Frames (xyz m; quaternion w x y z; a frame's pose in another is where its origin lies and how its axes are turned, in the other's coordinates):
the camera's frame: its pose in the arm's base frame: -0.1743 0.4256 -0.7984 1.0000 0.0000 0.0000 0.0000
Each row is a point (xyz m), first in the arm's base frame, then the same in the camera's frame.
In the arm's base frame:
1: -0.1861 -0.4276 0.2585
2: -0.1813 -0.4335 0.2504
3: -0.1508 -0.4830 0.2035
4: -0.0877 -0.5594 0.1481
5: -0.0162 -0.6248 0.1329
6: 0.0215 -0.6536 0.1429
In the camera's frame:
1: -0.0118 -0.8532 1.0569
2: -0.0070 -0.8591 1.0488
3: 0.0235 -0.9086 1.0019
4: 0.0866 -0.9850 0.9465
5: 0.1581 -1.0504 0.9313
6: 0.1958 -1.0792 0.9413

